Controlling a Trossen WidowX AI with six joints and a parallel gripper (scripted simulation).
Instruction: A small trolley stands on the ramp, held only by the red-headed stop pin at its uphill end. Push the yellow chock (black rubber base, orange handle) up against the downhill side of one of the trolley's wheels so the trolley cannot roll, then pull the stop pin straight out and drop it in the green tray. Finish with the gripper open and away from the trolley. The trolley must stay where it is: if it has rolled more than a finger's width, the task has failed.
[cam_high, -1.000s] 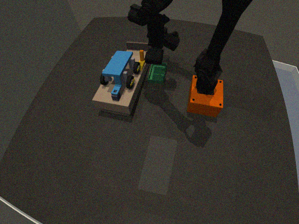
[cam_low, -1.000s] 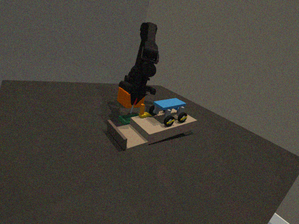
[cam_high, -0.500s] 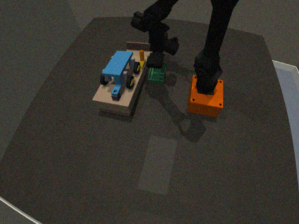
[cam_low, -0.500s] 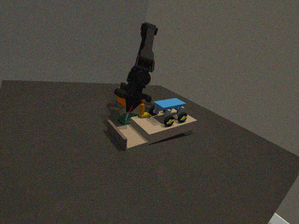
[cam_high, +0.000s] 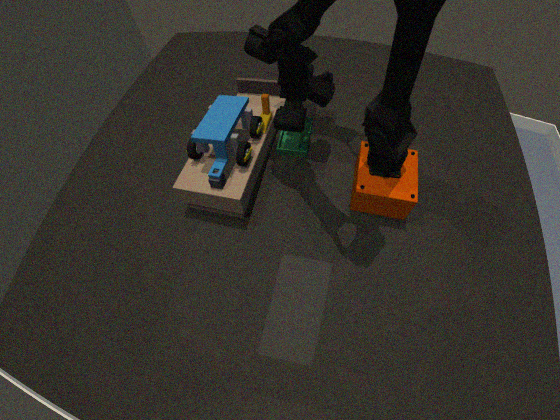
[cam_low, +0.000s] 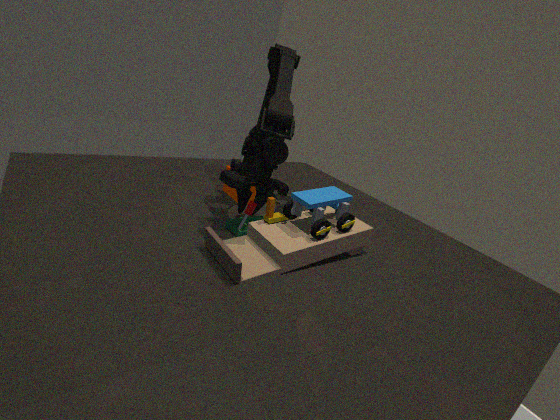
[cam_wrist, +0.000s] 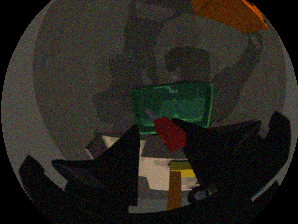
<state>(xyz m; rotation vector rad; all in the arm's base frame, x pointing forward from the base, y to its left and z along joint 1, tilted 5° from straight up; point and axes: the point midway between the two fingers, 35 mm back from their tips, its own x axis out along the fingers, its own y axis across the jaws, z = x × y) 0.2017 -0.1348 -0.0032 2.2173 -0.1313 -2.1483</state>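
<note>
Now: the red-headed stop pin right at my gripper tip. The rest, counted from my gripper tip: trolley (14 cm ahead, 12 cm to the left, 6 cm above); yellow chock (7 cm ahead, 4 cm to the left, 3 cm above); raised lip (14 cm to the right, 12 cm ahead, 2 cm below).
</note>
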